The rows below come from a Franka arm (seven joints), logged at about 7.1 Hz.
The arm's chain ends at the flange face. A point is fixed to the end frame.
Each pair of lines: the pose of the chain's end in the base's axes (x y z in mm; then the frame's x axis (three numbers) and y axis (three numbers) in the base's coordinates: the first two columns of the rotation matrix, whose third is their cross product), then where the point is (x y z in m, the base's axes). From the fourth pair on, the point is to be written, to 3 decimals.
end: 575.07 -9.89 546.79 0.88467 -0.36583 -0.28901 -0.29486 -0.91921 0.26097
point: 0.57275 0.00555 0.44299
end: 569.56 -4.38 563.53 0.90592 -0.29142 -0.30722 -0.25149 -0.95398 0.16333
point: 0.56788 0.02119 0.46173
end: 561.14 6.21 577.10 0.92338 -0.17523 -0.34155 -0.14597 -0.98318 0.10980
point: 0.55421 0.03737 0.47710
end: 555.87 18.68 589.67 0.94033 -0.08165 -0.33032 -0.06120 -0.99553 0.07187
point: 0.548 0.053 0.491
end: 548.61 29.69 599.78 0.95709 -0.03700 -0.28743 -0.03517 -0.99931 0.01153
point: 0.544 0.069 0.503
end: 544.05 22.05 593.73 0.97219 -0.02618 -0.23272 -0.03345 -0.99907 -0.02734
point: 0.545 0.065 0.498
